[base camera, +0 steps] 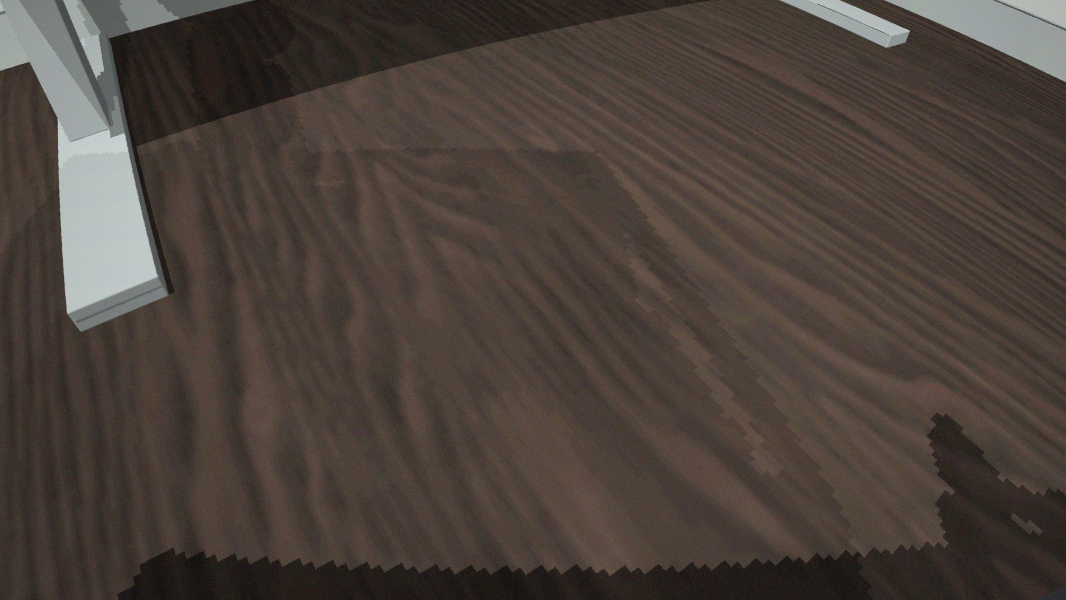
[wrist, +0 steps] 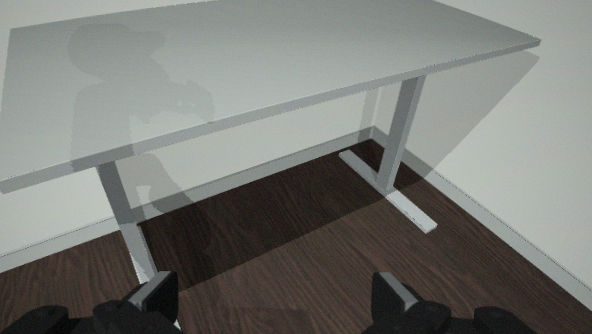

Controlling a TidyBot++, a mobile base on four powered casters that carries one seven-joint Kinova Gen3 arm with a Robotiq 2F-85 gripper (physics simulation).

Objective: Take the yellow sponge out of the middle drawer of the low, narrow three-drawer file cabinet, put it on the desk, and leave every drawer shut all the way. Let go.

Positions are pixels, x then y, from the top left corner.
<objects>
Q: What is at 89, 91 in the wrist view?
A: A grey desk.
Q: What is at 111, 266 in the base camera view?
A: A grey desk.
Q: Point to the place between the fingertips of my gripper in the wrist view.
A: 275, 294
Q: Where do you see a white wall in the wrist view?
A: At 498, 137
</objects>
